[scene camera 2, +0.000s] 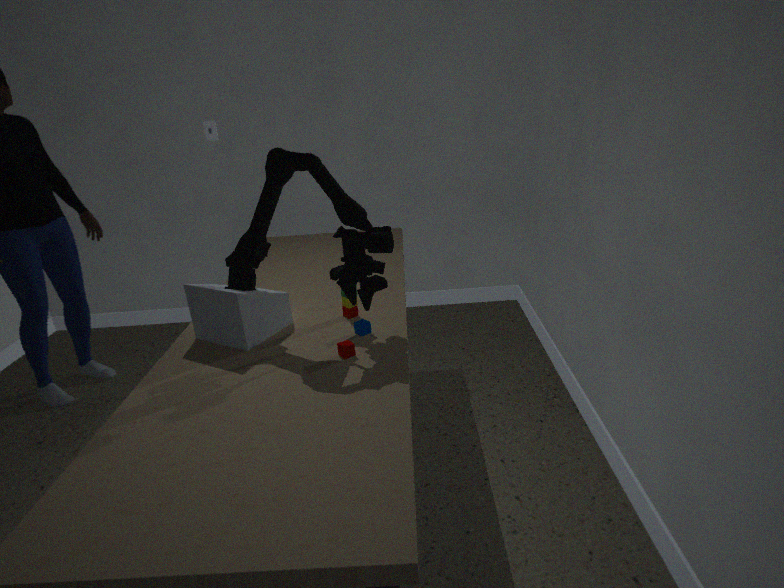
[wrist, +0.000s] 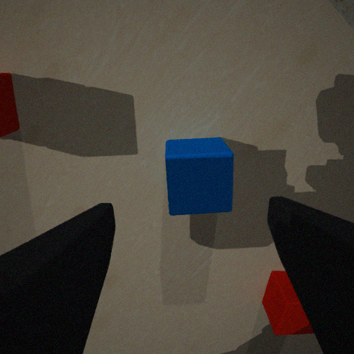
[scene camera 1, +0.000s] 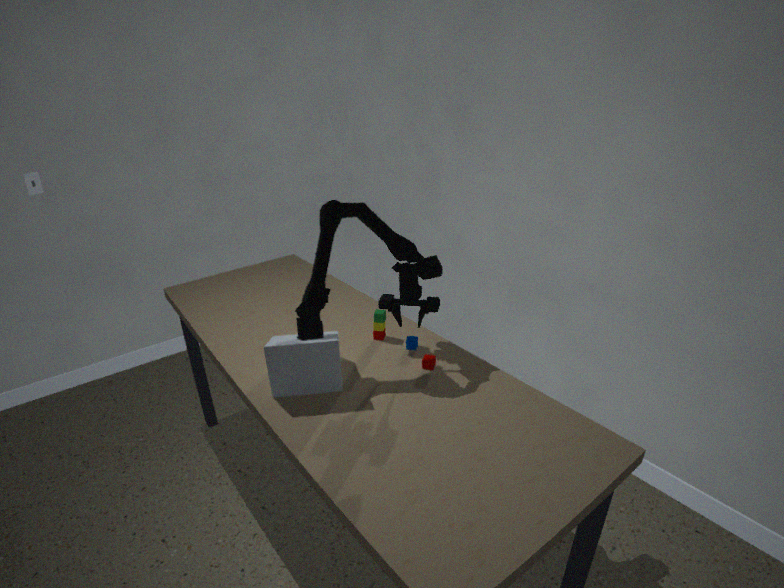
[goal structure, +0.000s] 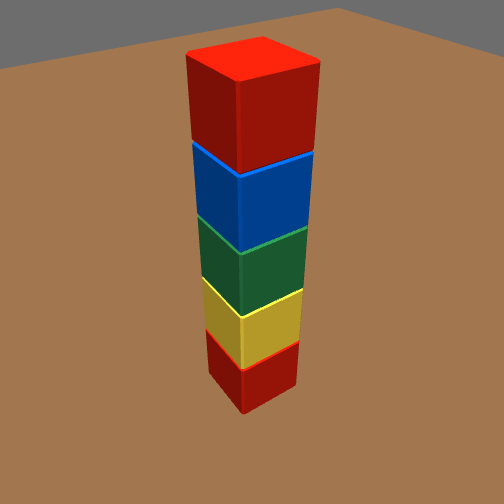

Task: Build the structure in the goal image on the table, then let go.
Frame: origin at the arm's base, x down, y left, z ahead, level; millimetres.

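Where they show: gripper, fingertip midpoint: (scene camera 2: 360,307) (scene camera 1: 409,326); arm's base, origin of the base link: (scene camera 2: 240,289) (scene camera 1: 310,337).
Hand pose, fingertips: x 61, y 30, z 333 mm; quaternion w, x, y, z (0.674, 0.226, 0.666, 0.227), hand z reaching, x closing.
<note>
Things, the pixels of their top centre, and the offset from my fingertips. Level surfaces: height alone.
- blue cube, middle of its top: (scene camera 2: 362,322) (scene camera 1: 411,338) dx +38, dy -9, dz +2 mm
- loose red cube, middle of its top: (scene camera 2: 345,343) (scene camera 1: 428,357) dx +38, dy -136, dz -4 mm
- wooden table, its level: dx +71 mm
A stack stands on the table: red cube (scene camera 1: 378,336) (scene camera 2: 350,312) at the bottom, yellow cube (scene camera 1: 379,326) (scene camera 2: 346,303) in the middle, green cube (scene camera 1: 379,315) on top. Its upper part is partly behind the fingers in scene camera 2; a red piece of it shows at the left edge of the wrist view. A blue cube (scene camera 1: 411,343) (scene camera 2: 362,327) (wrist: 200,184) lies on the table beside the stack. A loose red cube (scene camera 1: 428,362) (scene camera 2: 346,349) (wrist: 284,305) lies beyond it, partly behind a finger in the wrist view. My gripper (scene camera 1: 409,325) (scene camera 2: 360,306) (wrist: 191,211) is open and empty, pointing down above the blue cube.
The arm's base stands on a white block (scene camera 1: 303,367) (scene camera 2: 243,316) on the wooden table (scene camera 1: 481,455) (scene camera 2: 265,468). The table's long edge runs near the cubes, with a wall beyond. A person (scene camera 2: 37,240) stands at the left in scene camera 2. The arm's shadow falls around the cubes.
</note>
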